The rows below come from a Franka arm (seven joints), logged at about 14 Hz.
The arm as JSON. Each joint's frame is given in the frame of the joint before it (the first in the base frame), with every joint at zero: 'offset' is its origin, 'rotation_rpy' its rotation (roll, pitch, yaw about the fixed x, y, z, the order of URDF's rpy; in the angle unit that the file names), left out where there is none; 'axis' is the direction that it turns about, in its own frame. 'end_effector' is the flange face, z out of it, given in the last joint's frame.
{
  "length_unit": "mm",
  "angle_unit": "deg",
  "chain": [
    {
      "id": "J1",
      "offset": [
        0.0,
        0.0,
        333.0
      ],
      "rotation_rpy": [
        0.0,
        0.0,
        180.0
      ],
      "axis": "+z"
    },
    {
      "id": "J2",
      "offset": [
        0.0,
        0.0,
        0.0
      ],
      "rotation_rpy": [
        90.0,
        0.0,
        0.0
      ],
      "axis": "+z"
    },
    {
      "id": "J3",
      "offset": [
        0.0,
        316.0,
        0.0
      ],
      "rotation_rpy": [
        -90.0,
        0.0,
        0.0
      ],
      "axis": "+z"
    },
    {
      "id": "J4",
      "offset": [
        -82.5,
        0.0,
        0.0
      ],
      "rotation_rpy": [
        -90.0,
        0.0,
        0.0
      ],
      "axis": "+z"
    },
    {
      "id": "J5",
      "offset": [
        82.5,
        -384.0,
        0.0
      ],
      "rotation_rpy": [
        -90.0,
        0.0,
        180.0
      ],
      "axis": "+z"
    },
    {
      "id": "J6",
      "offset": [
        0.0,
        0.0,
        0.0
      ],
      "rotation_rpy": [
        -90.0,
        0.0,
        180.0
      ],
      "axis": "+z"
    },
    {
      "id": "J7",
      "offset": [
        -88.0,
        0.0,
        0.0
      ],
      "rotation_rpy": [
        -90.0,
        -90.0,
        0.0
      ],
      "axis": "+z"
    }
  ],
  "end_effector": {
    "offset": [
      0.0,
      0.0,
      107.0
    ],
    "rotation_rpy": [
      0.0,
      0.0,
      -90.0
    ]
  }
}
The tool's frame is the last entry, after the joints.
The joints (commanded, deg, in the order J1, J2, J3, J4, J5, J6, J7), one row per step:
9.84 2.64 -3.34 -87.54 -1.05 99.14 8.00
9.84 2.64 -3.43 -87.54 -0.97 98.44 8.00
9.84 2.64 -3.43 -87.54 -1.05 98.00 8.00
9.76 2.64 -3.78 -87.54 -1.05 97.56 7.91
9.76 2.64 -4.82 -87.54 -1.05 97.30 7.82
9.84 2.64 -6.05 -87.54 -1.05 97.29 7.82
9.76 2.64 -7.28 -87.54 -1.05 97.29 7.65
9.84 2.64 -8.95 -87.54 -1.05 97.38 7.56
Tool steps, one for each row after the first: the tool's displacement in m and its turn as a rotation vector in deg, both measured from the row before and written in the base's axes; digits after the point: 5 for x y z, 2 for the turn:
-0.00104 -0.00091 -0.00126 0.00 0.70 -0.10
-0.00070 -0.00023 -0.00078 -0.13 0.43 -0.01
-0.00027 -0.00436 -0.00077 -0.08 0.44 -0.35
0.00052 -0.01031 -0.00042 -0.08 0.25 -0.96
0.00081 -0.01134 0.00004 -0.06 0.00 -1.15
0.00067 -0.01298 0.00007 -0.08 -0.01 -1.14
0.00056 -0.01571 0.00027 -0.08 -0.10 -1.50

